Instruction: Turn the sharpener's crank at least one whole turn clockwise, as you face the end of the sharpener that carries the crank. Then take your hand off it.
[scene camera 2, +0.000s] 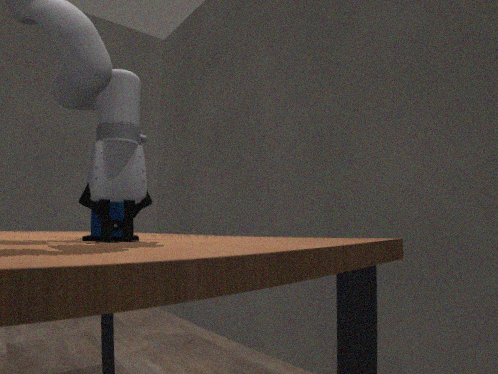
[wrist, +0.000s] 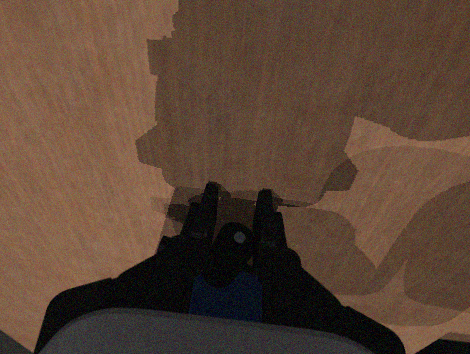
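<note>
In the wrist view I can see my gripper (wrist: 236, 203), and a blue sharpener (wrist: 247, 289) is visible there too. Scene camera 2 gives me the sharpener (scene camera 2: 95, 235) as well.
</note>
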